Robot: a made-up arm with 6 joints.
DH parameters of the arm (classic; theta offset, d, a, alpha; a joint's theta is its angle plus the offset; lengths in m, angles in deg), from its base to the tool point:
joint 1: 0 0.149 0 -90
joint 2: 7.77 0 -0.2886 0
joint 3: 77.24 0 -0.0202 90
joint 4: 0 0.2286 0 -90
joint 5: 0 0 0.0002 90
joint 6: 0 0.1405 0 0
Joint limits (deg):
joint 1: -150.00..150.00
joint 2: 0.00..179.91
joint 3: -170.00..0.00
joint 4: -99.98..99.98
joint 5: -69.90..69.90
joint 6: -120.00..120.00
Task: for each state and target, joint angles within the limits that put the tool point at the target. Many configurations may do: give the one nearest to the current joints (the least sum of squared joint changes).
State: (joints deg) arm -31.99 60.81 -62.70 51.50 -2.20 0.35
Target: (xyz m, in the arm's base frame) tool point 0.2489 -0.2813 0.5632
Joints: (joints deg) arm -45.40 88.04 -97.41 49.85 -10.96 0.35
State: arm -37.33 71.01 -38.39 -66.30 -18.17 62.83
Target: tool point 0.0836 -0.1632 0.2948
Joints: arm -61.54 44.43 -23.73 -66.33 1.82 62.83
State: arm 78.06 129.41 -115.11 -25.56 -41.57 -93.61
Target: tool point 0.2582 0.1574 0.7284
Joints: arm 28.90 105.83 -149.14 -14.61 -21.64 -93.61
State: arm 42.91 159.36 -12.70 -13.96 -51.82 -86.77
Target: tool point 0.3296 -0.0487 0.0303
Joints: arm -6.69 131.87 -30.70 4.56 -63.42 -86.77
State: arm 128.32 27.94 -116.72 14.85 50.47 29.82
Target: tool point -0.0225 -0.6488 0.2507
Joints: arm 88.33 0.00 -163.99 16.36 5.15 29.82
